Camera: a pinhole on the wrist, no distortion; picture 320 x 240 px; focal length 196.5 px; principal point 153.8 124.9 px. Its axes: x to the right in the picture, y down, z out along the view. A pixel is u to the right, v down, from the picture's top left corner.
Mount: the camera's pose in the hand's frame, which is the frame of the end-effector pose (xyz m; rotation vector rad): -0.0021 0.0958 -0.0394 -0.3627 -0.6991 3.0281
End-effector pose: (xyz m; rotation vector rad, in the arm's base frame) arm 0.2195 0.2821 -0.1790 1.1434 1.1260 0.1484
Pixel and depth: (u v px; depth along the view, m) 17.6 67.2 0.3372
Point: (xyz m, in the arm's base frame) 0.5679 0.1571 -0.2623
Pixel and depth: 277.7 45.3 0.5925
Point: 0.3899 -0.3108 0.1886
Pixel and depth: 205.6 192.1 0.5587
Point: 0.2163 -0.2363 -0.2614
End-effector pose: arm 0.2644 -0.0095 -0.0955 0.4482 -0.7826 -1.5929
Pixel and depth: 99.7 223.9 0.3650
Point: -0.0559 0.0286 -0.1029
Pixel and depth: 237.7 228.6 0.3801
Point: 0.0232 0.2680 -0.1801
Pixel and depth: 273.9 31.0 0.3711
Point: 0.1874 0.3649 0.1527
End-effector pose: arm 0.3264 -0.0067 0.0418 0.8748 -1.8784 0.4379
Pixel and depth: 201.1 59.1 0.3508
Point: 0.1417 -0.0939 -0.2399
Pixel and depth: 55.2 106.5 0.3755
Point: 0.1190 -0.2923 -0.0350
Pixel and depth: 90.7 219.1 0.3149
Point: 0.3313 -0.2631 -0.0321
